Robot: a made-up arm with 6 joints.
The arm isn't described. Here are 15 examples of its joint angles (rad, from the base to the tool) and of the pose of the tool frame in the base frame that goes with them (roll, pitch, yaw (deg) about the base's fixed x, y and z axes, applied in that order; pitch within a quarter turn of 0, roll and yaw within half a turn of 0; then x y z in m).
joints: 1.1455 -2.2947 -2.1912 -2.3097 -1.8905 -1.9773
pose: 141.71 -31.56 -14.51 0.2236 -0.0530 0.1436
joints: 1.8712 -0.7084 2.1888 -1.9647 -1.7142 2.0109
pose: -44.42 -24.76 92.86 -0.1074 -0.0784 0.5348
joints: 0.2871 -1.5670 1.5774 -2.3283 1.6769 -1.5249
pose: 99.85 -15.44 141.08 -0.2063 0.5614 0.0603
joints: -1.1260 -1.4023 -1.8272 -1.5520 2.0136 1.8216
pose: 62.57 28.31 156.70 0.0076 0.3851 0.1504
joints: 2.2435 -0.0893 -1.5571 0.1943 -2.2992 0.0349
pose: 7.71 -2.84 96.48 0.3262 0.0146 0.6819
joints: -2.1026 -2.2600 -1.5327 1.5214 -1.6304 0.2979
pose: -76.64 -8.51 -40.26 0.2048 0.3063 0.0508
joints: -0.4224 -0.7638 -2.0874 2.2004 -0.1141 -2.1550
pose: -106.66 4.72 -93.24 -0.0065 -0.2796 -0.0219
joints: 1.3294 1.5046 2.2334 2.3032 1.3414 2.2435
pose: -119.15 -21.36 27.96 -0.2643 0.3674 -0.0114
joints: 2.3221 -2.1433 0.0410 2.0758 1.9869 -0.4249
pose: -76.62 25.46 169.72 -0.1401 -0.2470 0.5900
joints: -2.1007 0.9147 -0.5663 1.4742 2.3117 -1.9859
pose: 149.75 74.25 -135.33 0.3176 0.4498 -0.4373
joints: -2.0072 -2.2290 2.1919 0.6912 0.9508 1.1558
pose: 124.31 6.98 64.99 0.0829 -0.2141 -0.4083
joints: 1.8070 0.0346 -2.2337 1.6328 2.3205 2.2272
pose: -19.03 40.34 -170.52 -0.1857 -0.2384 0.7173
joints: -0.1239 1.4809 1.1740 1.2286 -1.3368 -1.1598
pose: -76.65 52.02 -164.61 -0.3838 -0.1673 0.1052
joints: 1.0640 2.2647 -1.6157 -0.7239 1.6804 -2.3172
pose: 170.99 27.13 82.75 -0.0633 0.1932 -0.1746
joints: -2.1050 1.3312 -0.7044 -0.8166 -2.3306 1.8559
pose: -77.83 -53.27 -21.79 0.2361 0.4616 0.0228
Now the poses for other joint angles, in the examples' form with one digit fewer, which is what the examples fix.
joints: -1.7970 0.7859 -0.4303 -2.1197 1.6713 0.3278
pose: -119.7 -39.7 132.9 -0.211 -0.351 -0.111
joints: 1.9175 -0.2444 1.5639 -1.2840 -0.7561 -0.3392
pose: 136.7 18.8 -62.9 0.030 0.078 -0.037
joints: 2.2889 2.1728 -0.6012 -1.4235 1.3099 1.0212
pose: 64.1 32.6 -35.0 -0.230 -0.131 0.403
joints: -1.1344 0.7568 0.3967 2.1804 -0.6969 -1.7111
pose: 131.5 27.2 47.8 0.054 0.070 -0.441
